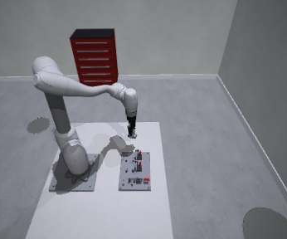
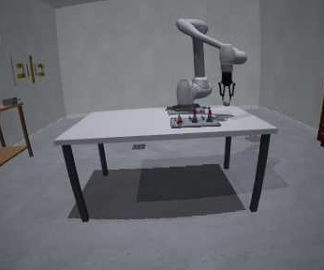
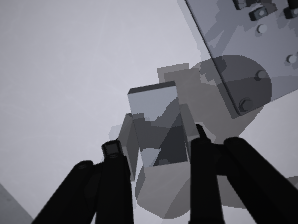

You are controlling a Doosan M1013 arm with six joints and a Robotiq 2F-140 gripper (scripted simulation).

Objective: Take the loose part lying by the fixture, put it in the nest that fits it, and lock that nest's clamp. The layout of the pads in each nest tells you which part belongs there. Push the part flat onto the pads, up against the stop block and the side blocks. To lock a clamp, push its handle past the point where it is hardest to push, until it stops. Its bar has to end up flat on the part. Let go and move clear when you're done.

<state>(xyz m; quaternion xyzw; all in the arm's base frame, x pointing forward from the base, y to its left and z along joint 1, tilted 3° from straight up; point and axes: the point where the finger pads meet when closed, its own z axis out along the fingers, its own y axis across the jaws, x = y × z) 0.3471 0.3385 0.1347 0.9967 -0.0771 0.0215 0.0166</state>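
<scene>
Right now my hand is 30 mm above the grey loose part. Also, from my hand: grey fixture plate 70 mm ahead, 250 mm to the right, 150 mm below.
</scene>
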